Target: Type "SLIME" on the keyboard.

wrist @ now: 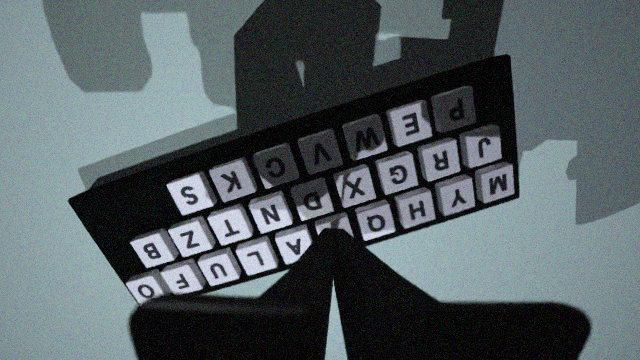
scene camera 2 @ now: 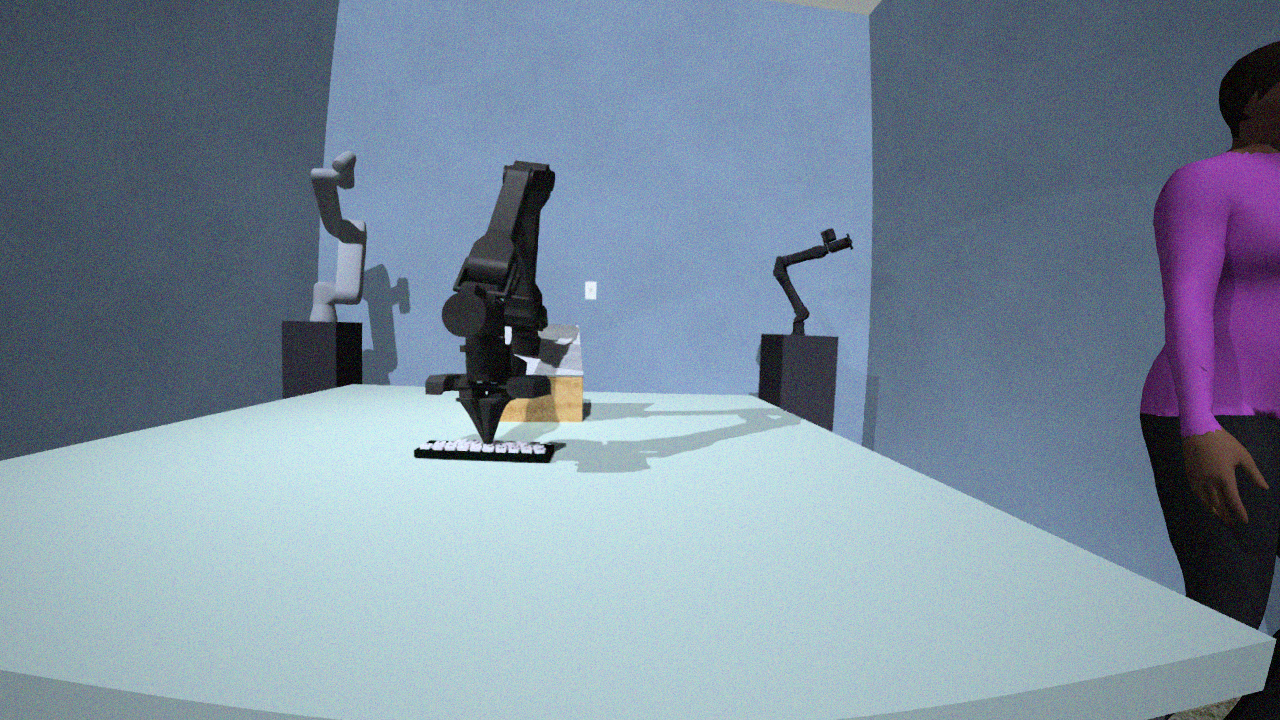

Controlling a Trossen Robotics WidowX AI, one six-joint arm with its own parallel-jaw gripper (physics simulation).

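A black keyboard with white letter keys lies on the table, its letters upside down in the wrist view. My gripper is shut and empty, pointing down. Its tips are over the key between A and Q, and cover most of it; its letter cannot be read. I cannot tell if the tips touch that key. The S key, L key, M key and E key show uncovered.
A wooden box with a grey-white upper part stands on the table behind my arm. Two other arms stand on dark pedestals beyond the table. A person in a purple top stands at the right, beyond the table's edge.
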